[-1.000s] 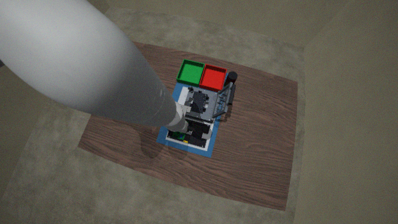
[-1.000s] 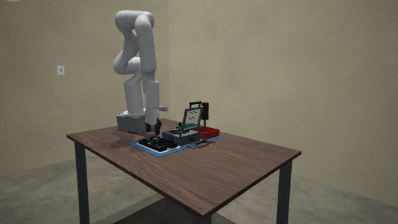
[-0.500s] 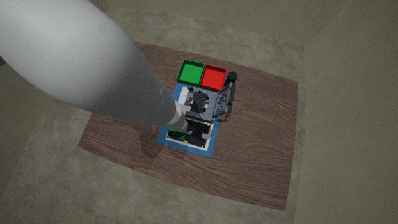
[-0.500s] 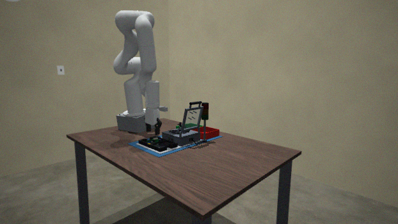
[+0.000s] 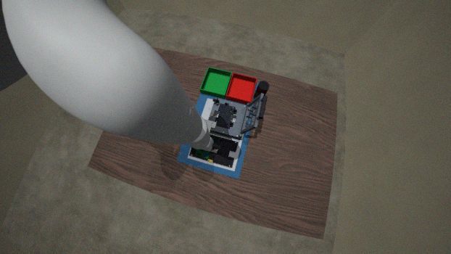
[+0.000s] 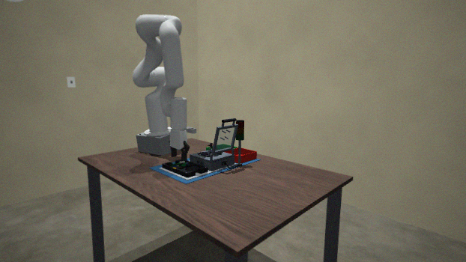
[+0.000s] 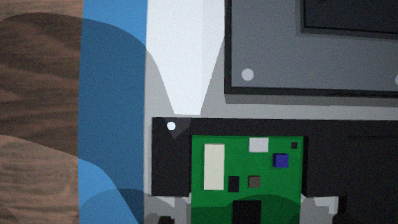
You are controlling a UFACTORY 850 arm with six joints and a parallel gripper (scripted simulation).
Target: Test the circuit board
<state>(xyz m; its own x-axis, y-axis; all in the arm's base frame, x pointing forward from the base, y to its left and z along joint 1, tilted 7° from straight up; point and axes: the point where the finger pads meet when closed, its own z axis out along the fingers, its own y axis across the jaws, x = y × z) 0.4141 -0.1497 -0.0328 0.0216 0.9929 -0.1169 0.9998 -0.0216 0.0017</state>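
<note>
My gripper is now 4 cm above the green circuit board. Round my hand: red bin: 37 cm to the left, 11 cm ahead, 5 cm below; then tester lid: 19 cm ahead, 16 cm to the left, 12 cm above; then green bin: 37 cm to the left, 5 cm below, 4 cm behind.
</note>
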